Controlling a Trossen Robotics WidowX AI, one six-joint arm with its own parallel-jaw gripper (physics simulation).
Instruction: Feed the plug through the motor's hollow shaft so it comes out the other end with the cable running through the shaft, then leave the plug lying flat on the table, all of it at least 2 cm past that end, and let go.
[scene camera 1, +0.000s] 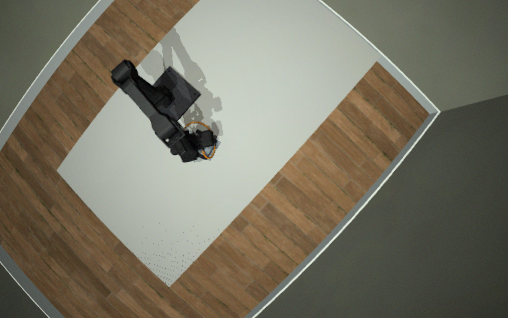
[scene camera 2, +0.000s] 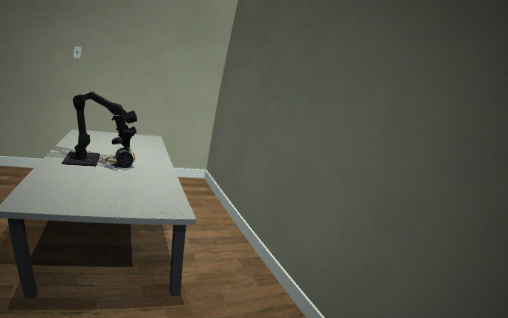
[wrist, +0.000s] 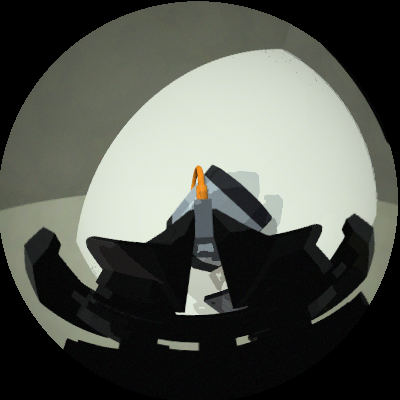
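Pixels of known places: gripper, fingertip midpoint: (scene camera 1: 201, 148) (scene camera 2: 128, 149) (wrist: 202, 213); arm's base, link origin: (scene camera 1: 166, 99) (scene camera 2: 80, 158).
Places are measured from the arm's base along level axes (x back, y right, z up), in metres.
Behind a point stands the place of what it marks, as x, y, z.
Note:
The grey plug (wrist: 203, 220) {-0.304, 0.025, 0.102} is held between the fingertips of my gripper (wrist: 202, 213) {-0.308, 0.025, 0.092} (scene camera 2: 128, 147) {-0.308, 0.025, 0.092}, which is shut on it. The orange cable (wrist: 199, 172) {-0.341, 0.041, 0.080} (scene camera 1: 214, 150) {-0.341, 0.003, 0.007} leaves the plug's far end and bends in a loop; it also shows in scene camera 2 (scene camera 2: 134, 155) {-0.352, 0.045, 0.062}. The motor, a silver cylinder with dark end caps (wrist: 237, 195) {-0.304, 0.058, 0.086} (scene camera 2: 124, 158) {-0.292, 0.072, 0.046}, lies on its side on the table, right beneath and behind the plug in the wrist view. Its shaft opening is hidden there, and the fingers cover part of it. In scene camera 1 the arm hides most of the motor. I cannot tell whether the plug touches it.
The white table (scene camera 1: 280, 75) {-0.304, -0.456, -0.016} (scene camera 2: 100, 192) {-0.200, 0.445, -0.016} carries the arm's dark base plate (scene camera 1: 185, 95) {-0.058, -0.077, 0.001} (scene camera 2: 75, 160) {0.024, 0.047, -0.001}, close to the motor. Part of the orange cable arcs between the base and the motor. The table's edges border a wooden floor (scene camera 1: 320, 165).

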